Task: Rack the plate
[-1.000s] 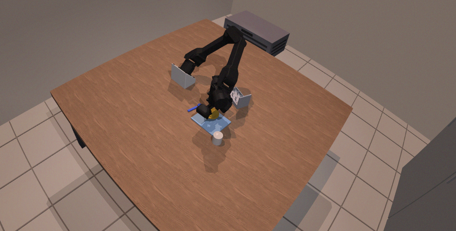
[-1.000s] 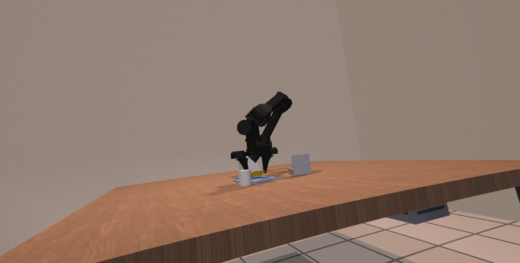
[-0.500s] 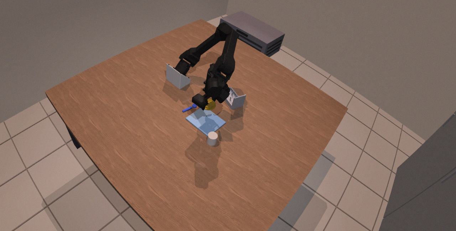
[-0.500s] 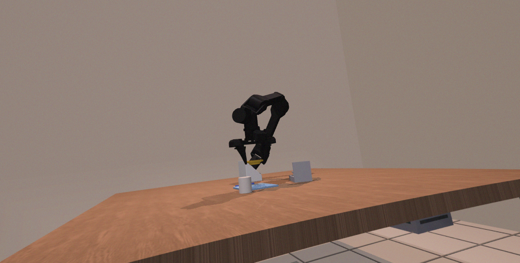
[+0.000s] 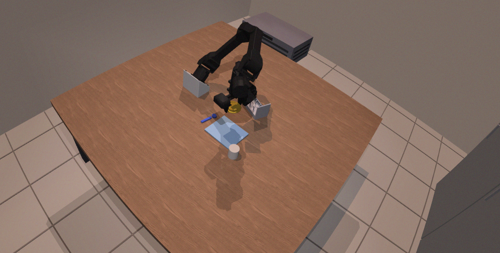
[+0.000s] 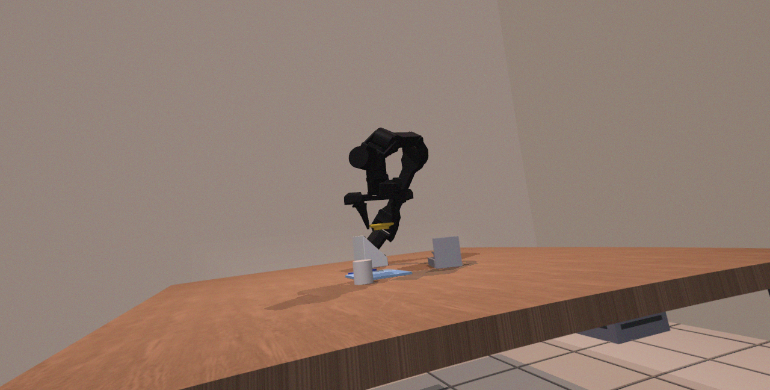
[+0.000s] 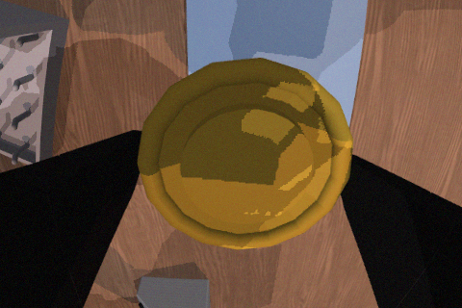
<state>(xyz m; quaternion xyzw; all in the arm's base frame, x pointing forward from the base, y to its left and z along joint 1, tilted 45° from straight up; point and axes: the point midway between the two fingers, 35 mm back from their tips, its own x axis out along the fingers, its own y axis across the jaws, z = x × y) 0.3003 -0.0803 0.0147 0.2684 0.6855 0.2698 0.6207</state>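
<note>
Right now the dish rack is 20 mm behind my gripper tip, 180 mm to the left of it and 100 mm below it. From my gripper tip the other things lie so: blue spoon 100 mm behind, 30 mm to the right, 120 mm below; then light blue mat 10 mm ahead, 30 mm to the right, 120 mm below; then yellow plate 10 mm above.
</note>
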